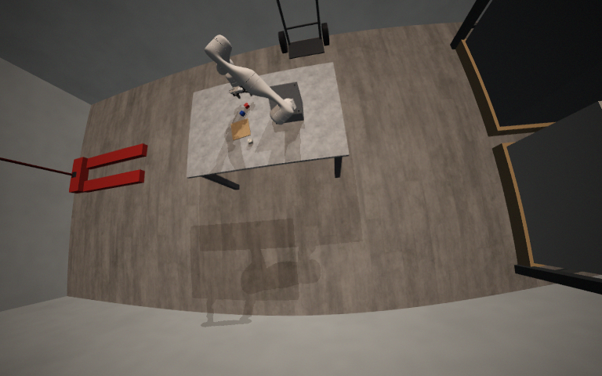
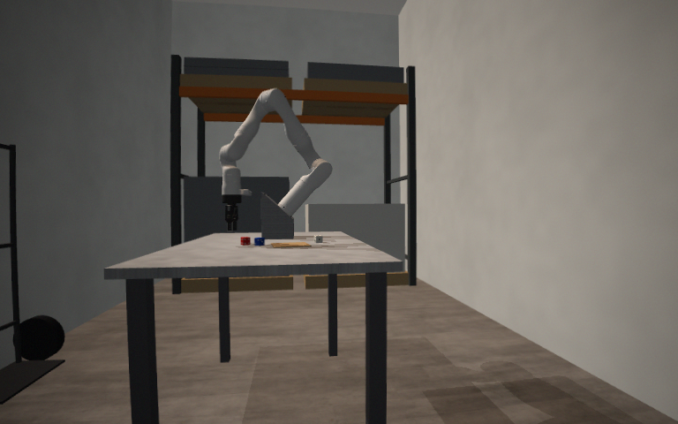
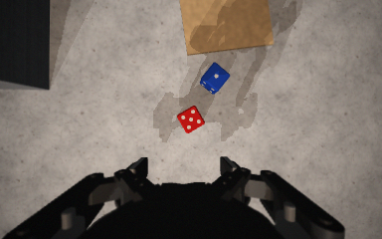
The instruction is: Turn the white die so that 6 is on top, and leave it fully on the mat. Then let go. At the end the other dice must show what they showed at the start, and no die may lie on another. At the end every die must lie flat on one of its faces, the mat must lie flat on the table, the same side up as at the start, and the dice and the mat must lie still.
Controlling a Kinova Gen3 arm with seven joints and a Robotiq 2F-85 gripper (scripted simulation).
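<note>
Now: the red die 2 cm ahead of my hand, 5 cm to the left of it and 4 cm below it. The rest, counted from my hand: tan mat: 10 cm ahead, 22 cm to the left, 6 cm below; blue die: 6 cm ahead, 11 cm to the left, 4 cm below; white die: 3 cm ahead, 35 cm to the left, 4 cm below.
</note>
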